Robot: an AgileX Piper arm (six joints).
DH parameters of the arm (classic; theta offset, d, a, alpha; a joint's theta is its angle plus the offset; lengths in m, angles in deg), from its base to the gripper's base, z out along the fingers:
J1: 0 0.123 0 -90
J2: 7.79 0 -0.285 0
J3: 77.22 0 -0.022 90
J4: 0 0.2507 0 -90
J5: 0 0 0 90
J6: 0 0.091 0 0
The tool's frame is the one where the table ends.
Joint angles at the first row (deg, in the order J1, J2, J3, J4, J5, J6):
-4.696, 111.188, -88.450, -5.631, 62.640, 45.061
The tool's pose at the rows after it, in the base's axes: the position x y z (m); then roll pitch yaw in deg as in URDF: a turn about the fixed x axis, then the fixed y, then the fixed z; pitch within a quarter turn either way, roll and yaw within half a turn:
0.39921 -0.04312 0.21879 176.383 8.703 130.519
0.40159 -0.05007 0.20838 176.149 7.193 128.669
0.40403 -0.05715 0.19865 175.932 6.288 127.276
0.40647 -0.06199 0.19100 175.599 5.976 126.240
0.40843 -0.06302 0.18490 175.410 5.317 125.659
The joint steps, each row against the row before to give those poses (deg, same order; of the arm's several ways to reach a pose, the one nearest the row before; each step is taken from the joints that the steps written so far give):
-0.693, 1.232, -0.001, 1.760, -0.345, 0.295
-1.200, 1.484, 0.000, 1.253, -0.557, 0.227
-1.115, 1.392, 0.001, 0.837, -0.905, -0.018
-0.715, 1.099, 0.001, 0.461, -1.112, 0.139
-0.224, 0.918, -0.097, 0.639, -0.492, 0.094

